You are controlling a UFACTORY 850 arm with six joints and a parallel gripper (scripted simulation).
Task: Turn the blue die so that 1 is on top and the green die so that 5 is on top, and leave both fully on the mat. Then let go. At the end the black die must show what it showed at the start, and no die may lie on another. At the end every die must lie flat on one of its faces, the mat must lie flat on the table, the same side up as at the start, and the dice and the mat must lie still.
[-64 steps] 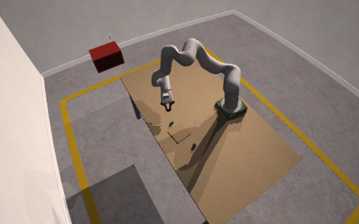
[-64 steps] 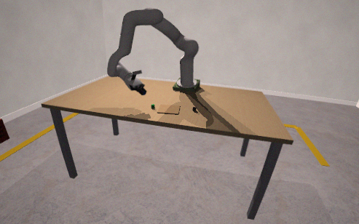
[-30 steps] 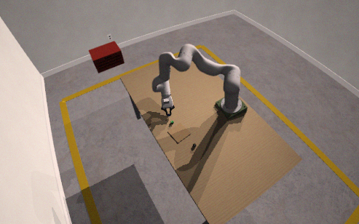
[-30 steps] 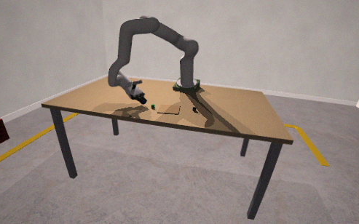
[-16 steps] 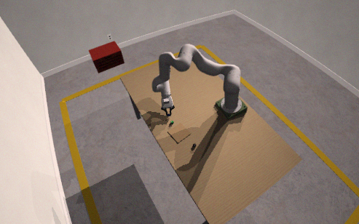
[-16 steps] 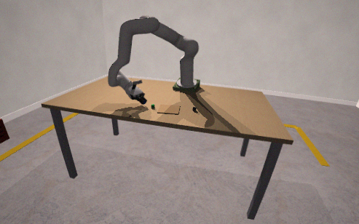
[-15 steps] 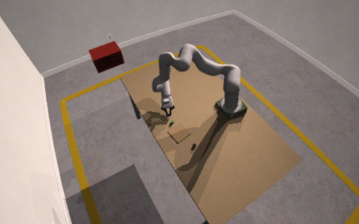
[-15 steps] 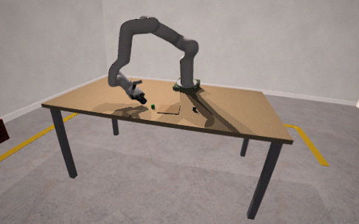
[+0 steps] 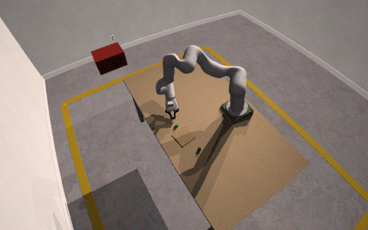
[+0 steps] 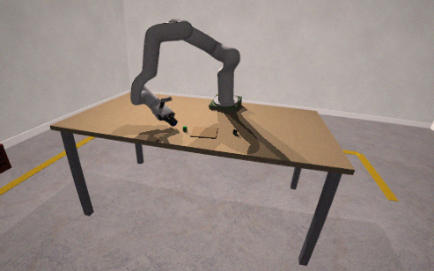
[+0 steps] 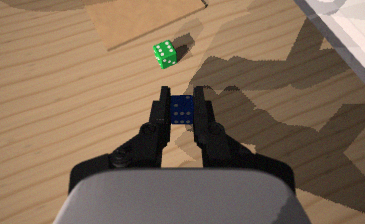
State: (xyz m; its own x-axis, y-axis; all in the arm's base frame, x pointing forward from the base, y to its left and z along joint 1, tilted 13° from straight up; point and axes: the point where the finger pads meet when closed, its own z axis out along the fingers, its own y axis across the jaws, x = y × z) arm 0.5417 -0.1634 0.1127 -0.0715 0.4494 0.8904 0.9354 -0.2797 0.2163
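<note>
Now: hand 80 mm to the right of the green die and 30 mm above it. The rest, counted from my hand: mat: 10 mm behind, 200 mm to the left, 30 mm below; black die: 70 mm behind, 360 mm to the left, 30 mm below; blue die: 10 mm to the left, 10 mm below.
</note>
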